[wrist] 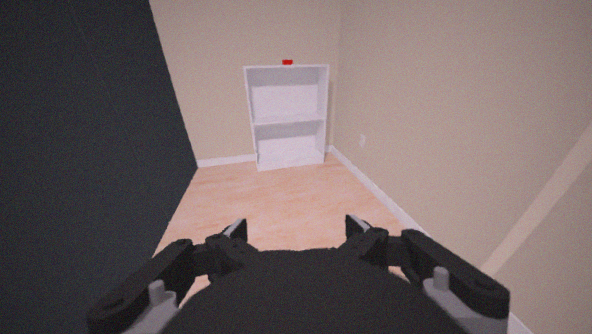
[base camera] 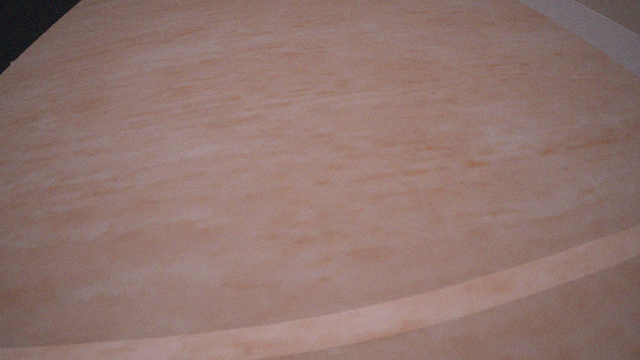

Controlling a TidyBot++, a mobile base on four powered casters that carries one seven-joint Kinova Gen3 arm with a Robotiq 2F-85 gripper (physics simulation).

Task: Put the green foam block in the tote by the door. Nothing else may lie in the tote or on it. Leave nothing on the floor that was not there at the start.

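Places are measured from the arm's base along level axes (x ahead, y left, z up), in millimetres.
Where they show: gripper, fingertip midpoint: [wrist: 296,227].
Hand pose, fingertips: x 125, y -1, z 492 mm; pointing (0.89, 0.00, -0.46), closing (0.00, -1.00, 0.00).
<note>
After its pixels a point has its place.
My gripper [wrist: 296,227] @(y -1, x 125, z 493 mm) is open and empty, with its two fingers wide apart at the bottom of the wrist view. Floor shows between the fingertips. The green foam block does not show in either view. The tote and the door do not show in either view.
A white two-compartment shelf unit [wrist: 290,121] @(y 2, x 1864, z 142 mm) stands against the far wall, with a small red object [wrist: 287,62] @(y 11, x 1981, z 687 mm) on its top. A dark wall or panel [wrist: 85,150] @(y 917, x 734, z 342 mm) rises on the left. A beige wall [wrist: 450,100] @(y -816, x 913, z 475 mm) with a white baseboard [wrist: 372,188] @(y -725, x 1315, z -351 mm) [base camera: 590,27] @(y -776, x 1052, z -353 mm) runs along the right.
</note>
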